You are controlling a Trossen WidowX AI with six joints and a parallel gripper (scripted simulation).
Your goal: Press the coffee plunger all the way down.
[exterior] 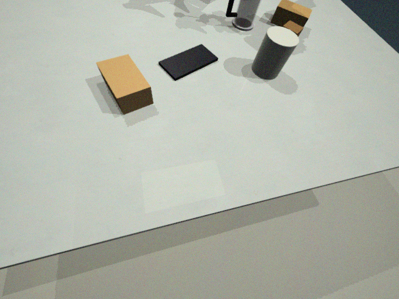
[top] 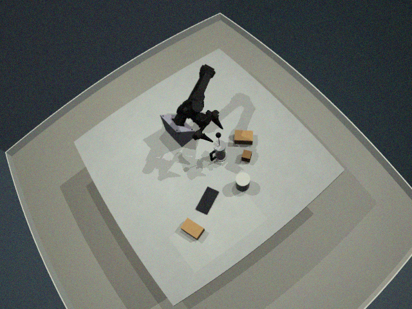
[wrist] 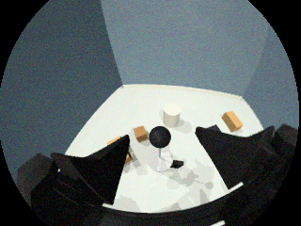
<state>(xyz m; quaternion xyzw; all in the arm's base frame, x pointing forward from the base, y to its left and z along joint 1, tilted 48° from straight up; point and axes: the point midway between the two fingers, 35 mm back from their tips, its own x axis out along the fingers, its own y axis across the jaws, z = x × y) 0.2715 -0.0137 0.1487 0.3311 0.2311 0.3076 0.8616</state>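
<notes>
My gripper tip is now 13 cm above the coffee press and 1 cm to the left of it. The rest, counted from my gripper tip: orange cube 23 cm below, 12 cm to the left, 10 cm ahead.
</notes>
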